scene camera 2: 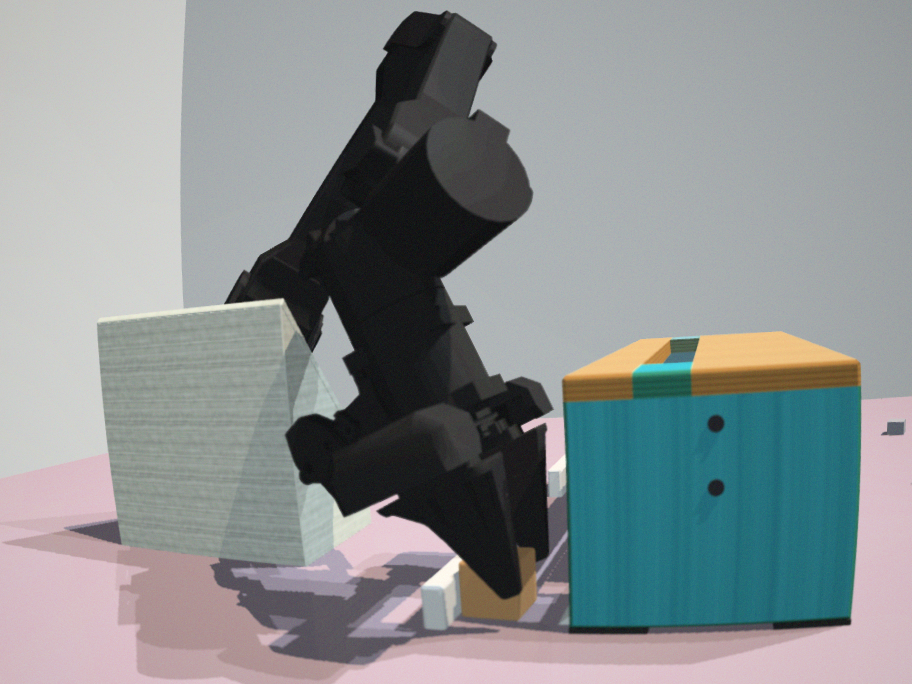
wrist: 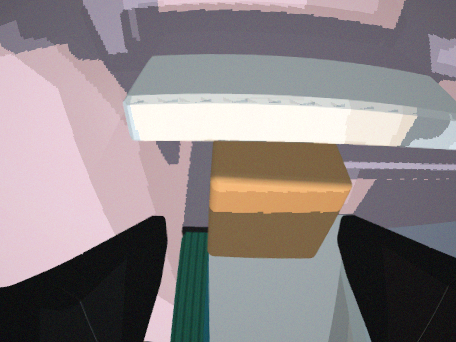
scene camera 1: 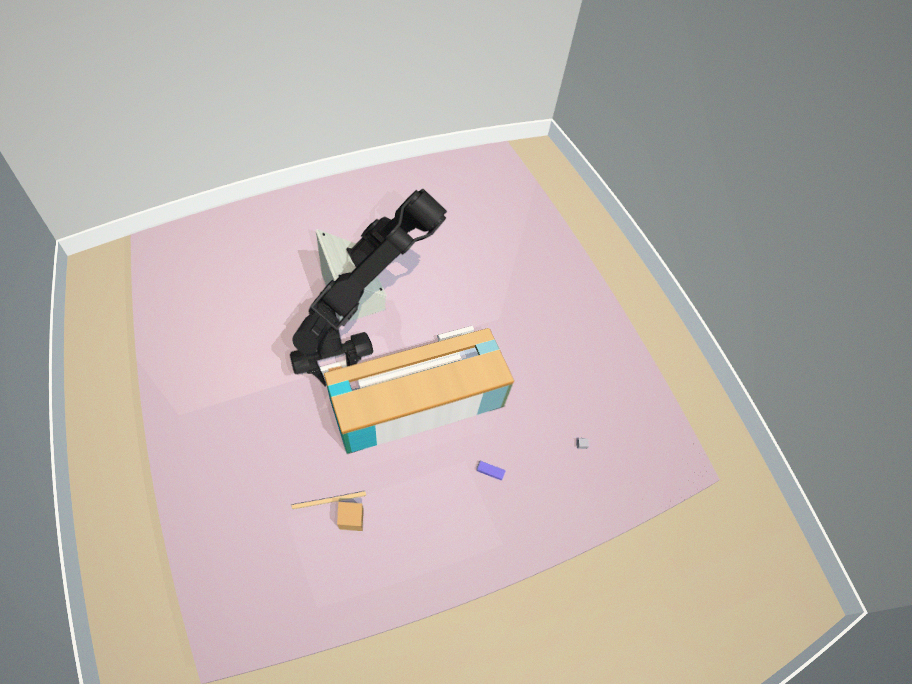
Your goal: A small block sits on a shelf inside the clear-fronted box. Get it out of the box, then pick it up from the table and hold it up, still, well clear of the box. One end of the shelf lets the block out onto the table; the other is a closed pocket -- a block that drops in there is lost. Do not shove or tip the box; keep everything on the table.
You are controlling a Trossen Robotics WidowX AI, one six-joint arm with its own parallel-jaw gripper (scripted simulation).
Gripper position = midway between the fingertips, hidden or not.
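My gripper [scene camera 2: 528,576] is there to be seen, and I find it again at [wrist: 255,230] and at [scene camera 1: 337,381]. I can also see a small block [scene camera 2: 478,600], which appears at [wrist: 274,200] too. Then there is a box [scene camera 2: 711,480]; the same box is visible to me at [wrist: 240,98] and at [scene camera 1: 464,374].
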